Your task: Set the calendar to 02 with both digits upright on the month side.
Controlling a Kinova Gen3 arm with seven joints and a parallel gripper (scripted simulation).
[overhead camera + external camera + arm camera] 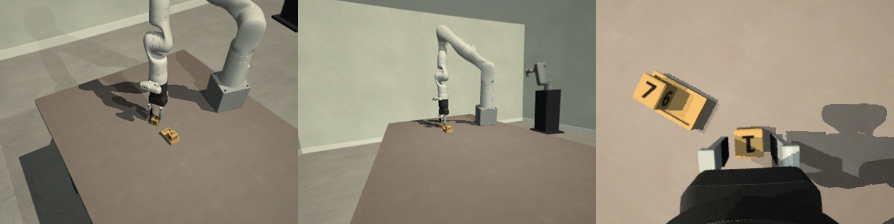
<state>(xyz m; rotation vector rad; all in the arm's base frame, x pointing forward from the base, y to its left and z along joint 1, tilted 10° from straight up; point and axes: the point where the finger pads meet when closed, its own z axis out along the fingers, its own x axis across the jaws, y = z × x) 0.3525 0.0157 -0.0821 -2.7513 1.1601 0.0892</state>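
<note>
Now: hand 40 mm above the orange cube. Round my hand: tray: 30 mm behind, 100 mm to the left, 50 mm below.
</note>
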